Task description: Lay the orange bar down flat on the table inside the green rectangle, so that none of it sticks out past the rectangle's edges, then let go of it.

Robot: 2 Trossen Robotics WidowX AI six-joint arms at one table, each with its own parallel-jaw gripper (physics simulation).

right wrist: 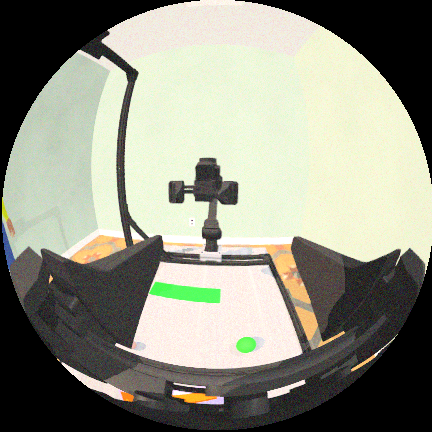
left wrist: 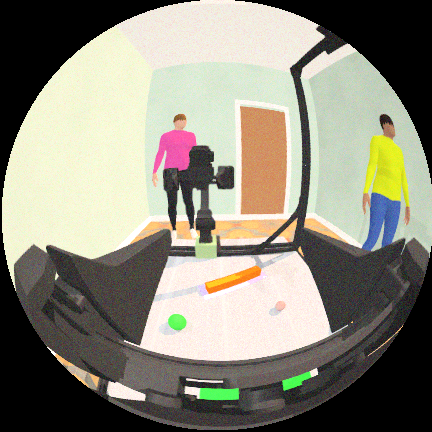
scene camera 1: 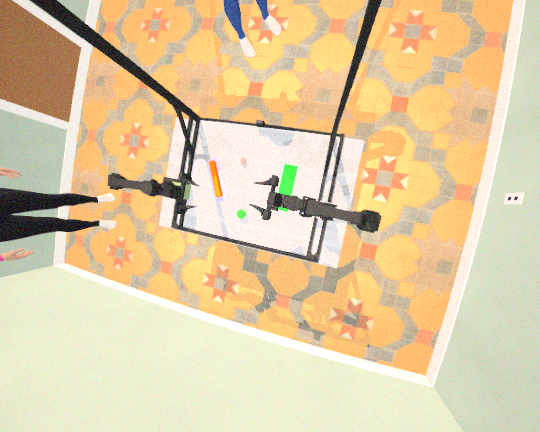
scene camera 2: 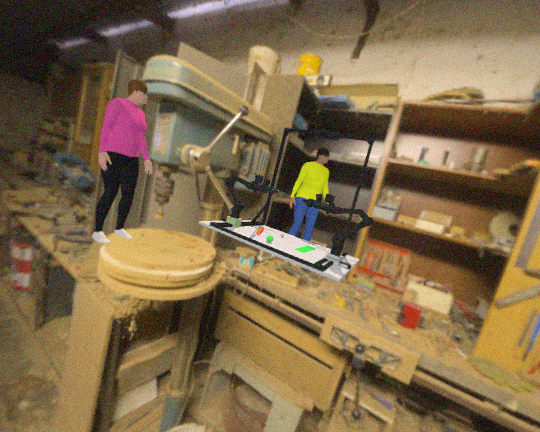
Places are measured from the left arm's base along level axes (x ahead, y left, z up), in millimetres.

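Pixels of known places: left gripper, fingertip midpoint: (right wrist: 196,195) (left wrist: 237,235) (scene camera 1: 251,193) (scene camera 2: 304,200); right gripper, fingertip midpoint: (right wrist: 229,243) (left wrist: 194,179) (scene camera 1: 198,196) (scene camera 2: 276,191); left arm's base, link origin: (right wrist: 211,248) (scene camera 2: 335,254); right arm's base, link origin: (left wrist: 205,239) (scene camera 2: 234,217).
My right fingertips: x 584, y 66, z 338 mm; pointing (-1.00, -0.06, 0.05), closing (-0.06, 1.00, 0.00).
For each thing: its middle in the pictures, then the offset to it from my right fingertips. "*": a spot on its surface instead. Level surfaces: height alone.
- orange bar, body centre: (right wrist: 167,399) (left wrist: 234,279) (scene camera 1: 215,178) (scene camera 2: 260,230) dx +128, dy -107, dz -385 mm
- white table, surface height: dz -401 mm
- green rectangle, surface spot: (right wrist: 187,293) (scene camera 2: 304,248) * dx -318, dy -132, dz -400 mm
- green ball, body centre: (right wrist: 245,344) (left wrist: 176,321) (scene camera 1: 241,214) (scene camera 2: 269,238) dx -91, dy +71, dz -374 mm
- small pink ball, body centre: (left wrist: 279,305) (scene camera 1: 243,161) (scene camera 2: 282,235) dx -28, dy -249, dz -384 mm
The orange bar (scene camera 1: 216,179) (scene camera 2: 260,231) (left wrist: 233,280) lies flat on the white table (scene camera 1: 265,227), on a pale lilac patch. Part of the bar (right wrist: 195,398) shows low in the right wrist view. The green rectangle (scene camera 1: 289,175) (scene camera 2: 305,249) (right wrist: 187,293) lies apart from it, to the right in scene camera 1, partly covered there by the left arm. My left gripper (scene camera 1: 253,193) (left wrist: 237,235) is open and empty, raised above the table between bar and rectangle. My right gripper (scene camera 1: 196,196) is open and empty, raised to the left of the bar in scene camera 1.
A green ball (scene camera 1: 241,214) (scene camera 2: 270,239) (left wrist: 177,322) (right wrist: 246,345) and a small pink ball (scene camera 1: 243,161) (scene camera 2: 282,235) (left wrist: 280,305) rest between bar and rectangle, toward opposite table edges. A black frame (scene camera 1: 250,244) borders the work area, with posts rising from it.
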